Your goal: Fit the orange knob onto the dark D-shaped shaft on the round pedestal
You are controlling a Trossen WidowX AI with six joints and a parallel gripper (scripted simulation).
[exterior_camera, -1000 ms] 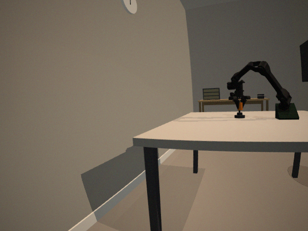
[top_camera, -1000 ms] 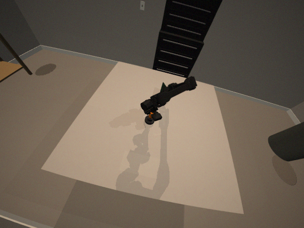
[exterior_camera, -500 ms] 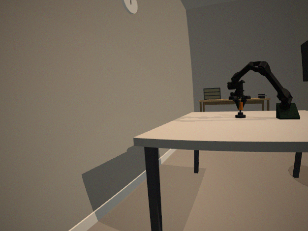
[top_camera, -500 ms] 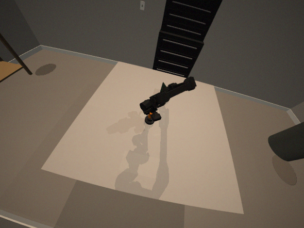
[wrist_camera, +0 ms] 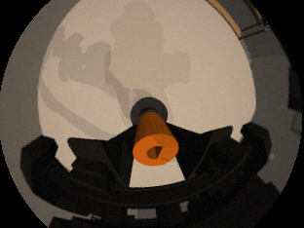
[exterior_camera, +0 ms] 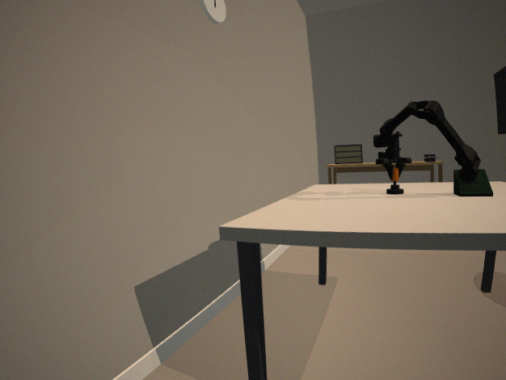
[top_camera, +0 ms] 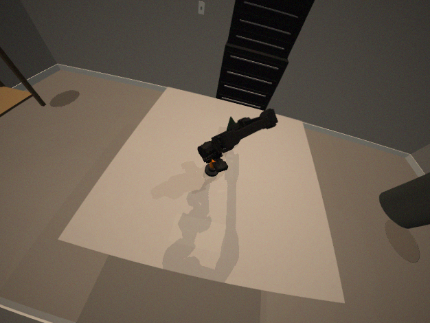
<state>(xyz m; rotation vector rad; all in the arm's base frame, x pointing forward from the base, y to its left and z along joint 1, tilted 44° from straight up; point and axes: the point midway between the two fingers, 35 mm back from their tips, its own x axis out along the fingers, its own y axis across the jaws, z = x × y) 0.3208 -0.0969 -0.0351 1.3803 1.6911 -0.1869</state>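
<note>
Now: the dark round pedestal 4 cm below my gripper tip. Round my gripper tip: orange knob (2 cm above).
</note>
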